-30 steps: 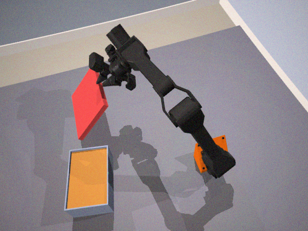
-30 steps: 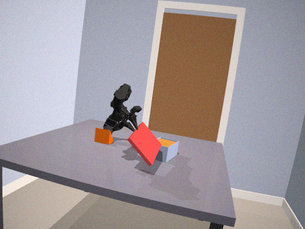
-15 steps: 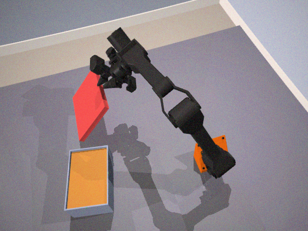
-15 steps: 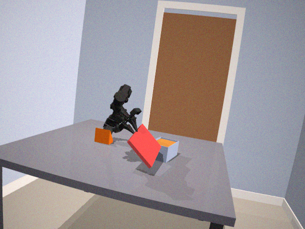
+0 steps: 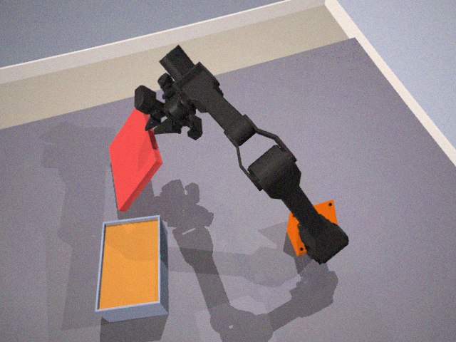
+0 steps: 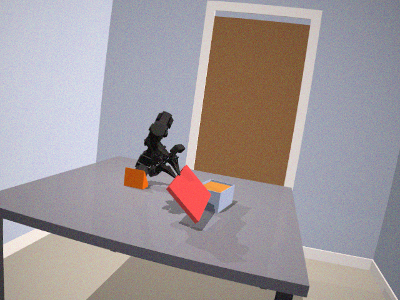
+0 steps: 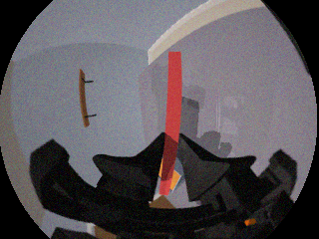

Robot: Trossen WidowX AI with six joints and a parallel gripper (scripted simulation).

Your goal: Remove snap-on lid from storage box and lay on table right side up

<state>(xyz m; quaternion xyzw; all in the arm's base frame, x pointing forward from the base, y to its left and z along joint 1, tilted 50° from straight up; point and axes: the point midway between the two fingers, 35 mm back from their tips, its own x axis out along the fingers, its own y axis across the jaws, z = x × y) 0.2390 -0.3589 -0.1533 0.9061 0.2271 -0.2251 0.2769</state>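
Right now my gripper tip is 60 mm short of the red lid, 10 mm to the right of it and 50 mm above it. Round my gripper tip: storage box (140 mm ahead, 270 mm to the left, 130 mm below).
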